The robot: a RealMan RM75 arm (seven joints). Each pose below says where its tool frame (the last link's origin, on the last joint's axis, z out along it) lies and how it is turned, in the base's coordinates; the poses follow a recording.
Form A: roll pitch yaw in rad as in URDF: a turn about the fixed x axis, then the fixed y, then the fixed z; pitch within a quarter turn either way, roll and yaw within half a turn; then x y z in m.
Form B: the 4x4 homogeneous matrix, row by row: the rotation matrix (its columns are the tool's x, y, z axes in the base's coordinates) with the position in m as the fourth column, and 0 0 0 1 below. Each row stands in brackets. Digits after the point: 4 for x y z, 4 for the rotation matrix.
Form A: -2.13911 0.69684 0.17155 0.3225 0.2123 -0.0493
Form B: [[0.7556 -0.4411 -0.4842 0.3225], [0.1309 -0.6227 0.7715 0.2123], [-0.6418 -0.6463 -0.4127 -0.0493], [0 0 0 1]]
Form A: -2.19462 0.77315 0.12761 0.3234 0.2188 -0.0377
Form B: [[0.7099 -0.4879 -0.5079 0.3234], [0.0911 -0.6515 0.7531 0.2188], [-0.6984 -0.5809 -0.4181 -0.0377], [0 0 0 1]]
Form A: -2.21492 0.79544 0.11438 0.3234 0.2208 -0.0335
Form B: [[0.6954 -0.4988 -0.5173 0.3234], [0.0799 -0.6618 0.7455 0.2208], [-0.7142 -0.5597 -0.4203 -0.0335], [0 0 0 1]]
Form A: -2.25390 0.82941 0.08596 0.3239 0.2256 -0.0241
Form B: [[0.6728 -0.5157 -0.5304 0.3239], [0.0580 -0.6780 0.7328 0.2256], [-0.7375 -0.5238 -0.4263 -0.0241], [0 0 0 1]]
